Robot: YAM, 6 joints.
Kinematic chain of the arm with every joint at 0, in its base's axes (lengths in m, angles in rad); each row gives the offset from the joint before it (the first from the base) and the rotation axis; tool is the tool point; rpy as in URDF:
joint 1: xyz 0 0 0.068 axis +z
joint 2: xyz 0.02 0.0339 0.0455 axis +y
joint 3: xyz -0.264 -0.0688 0 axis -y
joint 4: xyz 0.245 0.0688 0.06 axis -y
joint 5: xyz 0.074 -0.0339 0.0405 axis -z
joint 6: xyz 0.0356 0 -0.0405 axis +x
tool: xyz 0 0 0 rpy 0 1.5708 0
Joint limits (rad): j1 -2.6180..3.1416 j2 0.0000..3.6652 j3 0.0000..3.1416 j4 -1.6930..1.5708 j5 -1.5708..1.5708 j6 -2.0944..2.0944
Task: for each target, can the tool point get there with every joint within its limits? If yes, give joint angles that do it. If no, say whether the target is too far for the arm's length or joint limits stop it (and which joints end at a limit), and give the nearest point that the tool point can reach.
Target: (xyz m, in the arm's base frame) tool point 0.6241 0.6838 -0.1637
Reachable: no: too far | nearest point 0.4169 0.4568 -0.0696 | short by 0.321 m
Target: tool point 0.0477 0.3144 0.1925
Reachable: yes | joints 1.5129 1.7148 1.1045 -0.7069 0.9747 1.1229
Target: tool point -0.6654 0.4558 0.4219
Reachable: no: too far | nearest point -0.4972 0.3406 0.3420 | short by 0.219 m
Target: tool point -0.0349 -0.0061 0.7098
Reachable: yes | joints 2.2434 1.3958 2.6969 -0.1291 -1.0600 0.6542
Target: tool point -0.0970 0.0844 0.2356
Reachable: yes | joints 2.5200 0.4219 0.3786 -0.2921 0.3470 -0.3453
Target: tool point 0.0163 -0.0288 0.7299
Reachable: yes | joints 2.4101 1.4128 2.6691 0.5824 -0.3014 -1.5969
